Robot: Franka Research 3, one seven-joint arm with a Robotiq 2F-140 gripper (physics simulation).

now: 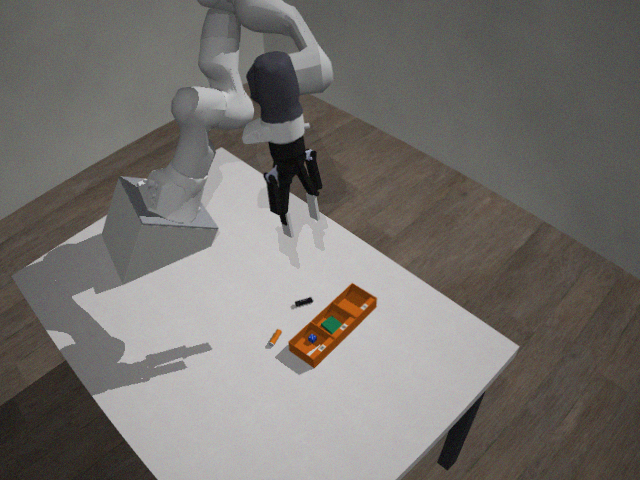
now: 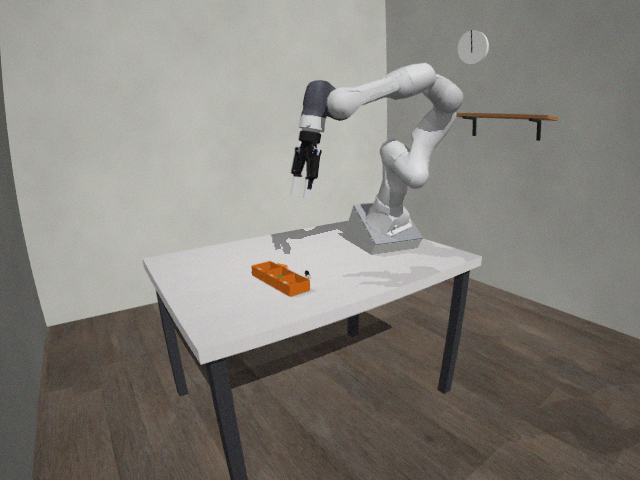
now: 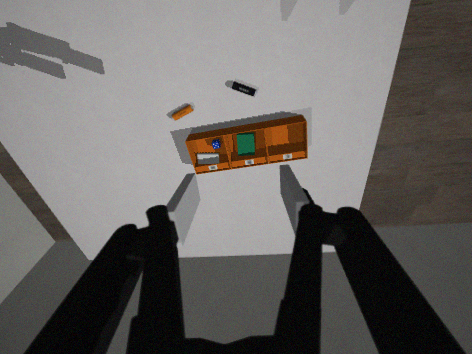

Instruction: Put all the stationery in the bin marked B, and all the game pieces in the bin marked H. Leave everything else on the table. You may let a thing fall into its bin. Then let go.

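Note:
My gripper [image 1: 303, 227] [image 2: 300, 194] [image 3: 238, 183] is partly open and empty, high above the table and away from the orange three-bin box [image 1: 345, 334] [image 2: 271, 283] [image 3: 270, 123]. A green block, perhaps a note pad, [image 1: 331, 324] [image 2: 280, 276] [image 3: 245, 144] lies in the middle bin, B. A blue die [image 1: 312, 337] [image 3: 216, 144] and a flat white-grey piece [image 1: 312, 351] [image 3: 208, 159] lie in end bin H. The other end bin [image 3: 279, 135] is empty. The bin letters are too small to read clearly now.
A black battery [image 1: 303, 301] [image 2: 307, 272] [image 3: 243, 88] and an orange battery [image 1: 275, 337] [image 2: 282, 266] [image 3: 182, 112] lie on the white table [image 1: 361, 403] [image 2: 206, 310] [image 3: 150, 40], beside the box and outside it. A wall shelf [image 2: 506, 116] is behind the arm.

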